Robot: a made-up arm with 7 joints.
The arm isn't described. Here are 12 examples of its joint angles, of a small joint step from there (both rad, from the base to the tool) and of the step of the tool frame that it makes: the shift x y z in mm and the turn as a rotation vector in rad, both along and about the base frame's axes.
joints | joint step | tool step
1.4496 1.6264 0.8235 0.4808 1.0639 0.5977 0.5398 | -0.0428 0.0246 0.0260 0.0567 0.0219 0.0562 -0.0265 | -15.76 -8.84 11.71 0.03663 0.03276 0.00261
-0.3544 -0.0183 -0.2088 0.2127 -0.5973 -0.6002 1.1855 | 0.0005 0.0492 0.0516 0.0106 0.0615 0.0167 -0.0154 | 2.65 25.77 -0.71 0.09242 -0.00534 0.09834
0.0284 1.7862 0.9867 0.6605 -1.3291 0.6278 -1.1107 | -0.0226 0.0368 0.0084 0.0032 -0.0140 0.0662 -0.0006 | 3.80 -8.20 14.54 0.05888 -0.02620 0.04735
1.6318 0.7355 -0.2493 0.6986 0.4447 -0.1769 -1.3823 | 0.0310 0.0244 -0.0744 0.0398 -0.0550 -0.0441 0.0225 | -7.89 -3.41 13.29 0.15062 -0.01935 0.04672
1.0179 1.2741 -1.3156 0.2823 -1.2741 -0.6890 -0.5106 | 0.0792 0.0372 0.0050 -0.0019 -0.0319 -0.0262 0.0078 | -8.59 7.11 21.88 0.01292 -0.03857 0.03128
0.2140 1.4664 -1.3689 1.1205 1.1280 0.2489 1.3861 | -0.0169 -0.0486 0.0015 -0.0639 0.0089 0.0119 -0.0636 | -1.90 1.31 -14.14 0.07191 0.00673 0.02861
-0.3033 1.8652 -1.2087 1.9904 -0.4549 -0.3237 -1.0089 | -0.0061 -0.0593 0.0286 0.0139 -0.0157 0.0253 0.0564 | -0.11 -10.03 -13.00 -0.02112 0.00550 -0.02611
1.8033 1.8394 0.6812 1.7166 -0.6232 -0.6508 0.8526 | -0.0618 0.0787 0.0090 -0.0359 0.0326 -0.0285 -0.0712 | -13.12 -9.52 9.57 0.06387 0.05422 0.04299
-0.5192 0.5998 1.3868 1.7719 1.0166 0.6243 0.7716 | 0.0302 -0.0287 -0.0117 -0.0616 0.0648 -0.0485 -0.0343 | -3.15 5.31 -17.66 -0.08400 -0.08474 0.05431
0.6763 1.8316 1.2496 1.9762 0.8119 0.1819 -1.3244 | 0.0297 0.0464 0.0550 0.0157 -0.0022 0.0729 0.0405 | -19.01 -13.93 -3.70 0.01717 -0.01703 0.05511
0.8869 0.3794 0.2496 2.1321 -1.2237 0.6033 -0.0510 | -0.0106 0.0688 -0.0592 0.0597 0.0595 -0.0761 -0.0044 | -11.59 -4.47 1.83 0.18413 -0.01289 -0.04809
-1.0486 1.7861 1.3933 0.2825 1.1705 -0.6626 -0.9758 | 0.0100 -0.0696 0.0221 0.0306 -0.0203 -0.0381 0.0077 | -23.78 7.17 -11.80 0.01751 -0.02276 0.02483
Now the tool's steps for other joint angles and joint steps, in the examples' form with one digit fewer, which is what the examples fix.
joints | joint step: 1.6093 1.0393 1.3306 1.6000 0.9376 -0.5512 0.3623 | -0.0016 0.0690 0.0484 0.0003 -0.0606 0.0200 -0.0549
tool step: -25.0 -1.9 -10.5 -0.0675 -0.0335 0.0253
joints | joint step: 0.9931 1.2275 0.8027 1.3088 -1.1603 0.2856 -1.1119 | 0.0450 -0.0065 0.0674 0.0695 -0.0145 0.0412 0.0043
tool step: -20.8 -9.0 2.4 0.0087 -0.1448 0.0469
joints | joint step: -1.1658 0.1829 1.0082 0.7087 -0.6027 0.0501 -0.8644 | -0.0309 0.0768 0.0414 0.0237 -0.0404 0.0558 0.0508
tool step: 11.1 36.2 21.2 0.0319 0.0695 -0.0323
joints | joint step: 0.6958 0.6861 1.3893 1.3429 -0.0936 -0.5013 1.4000 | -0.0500 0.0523 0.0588 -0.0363 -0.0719 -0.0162 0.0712
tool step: -21.8 11.3 -1.6 0.0062 0.1379 0.0529
